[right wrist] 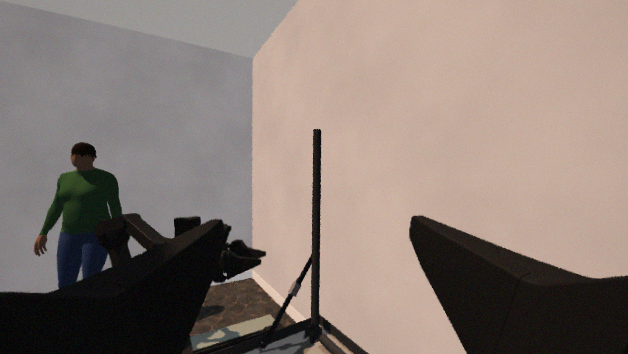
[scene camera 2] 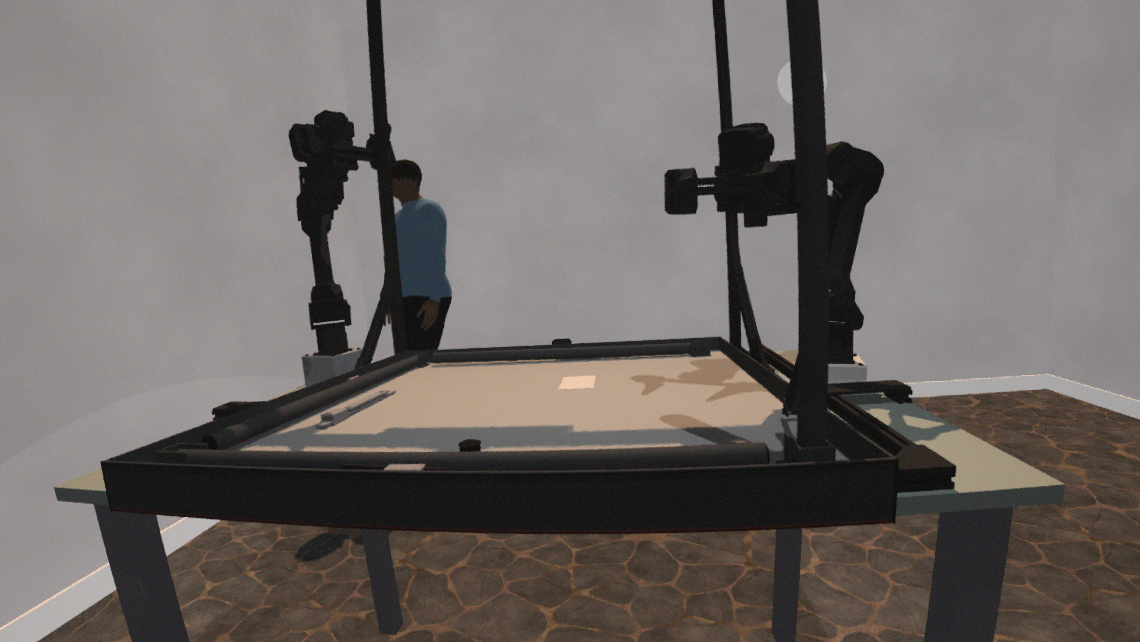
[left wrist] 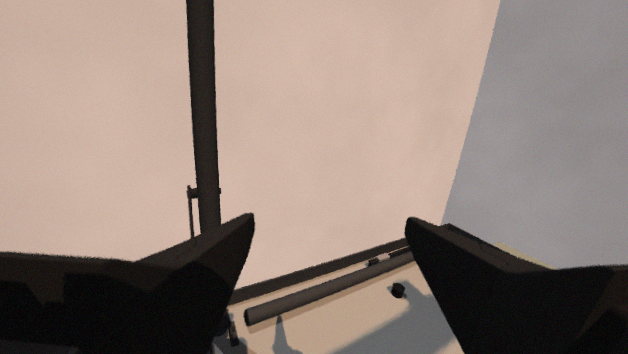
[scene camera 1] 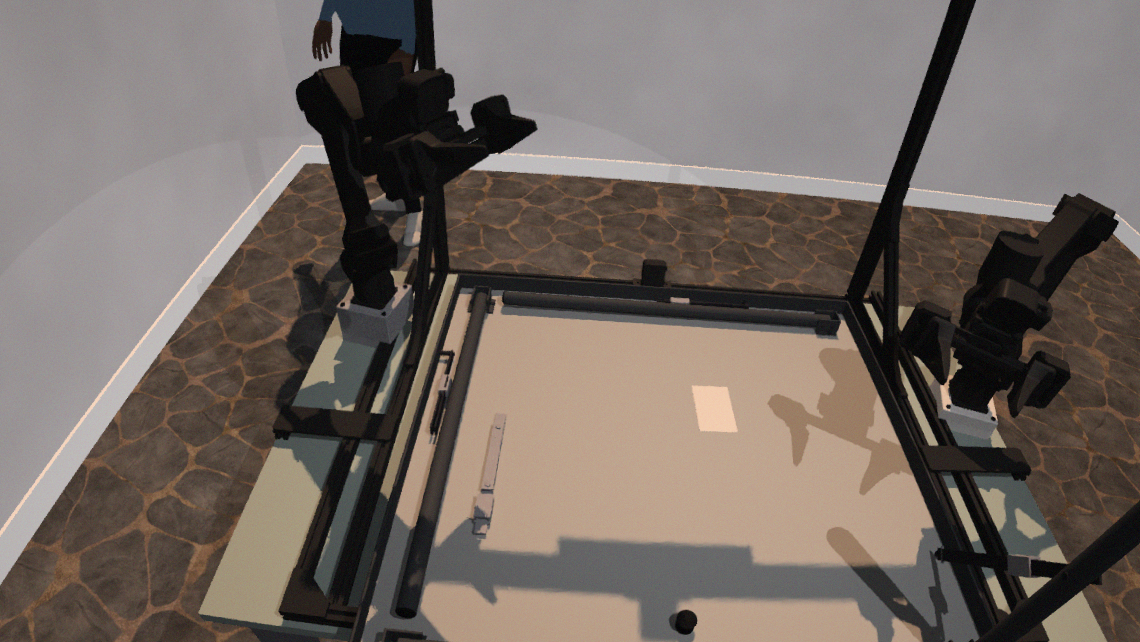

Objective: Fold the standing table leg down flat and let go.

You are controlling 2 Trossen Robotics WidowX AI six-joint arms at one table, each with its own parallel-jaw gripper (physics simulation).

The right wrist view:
my left gripper: 263,257
my right gripper: 318,227
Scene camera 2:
my left gripper: 711,182
my right gripper: 368,122
pale metal bar: 335,416
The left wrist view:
my left gripper: 330,223
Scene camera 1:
my left gripper: 979,398
my right gripper: 512,137
pale metal bar: 483,510
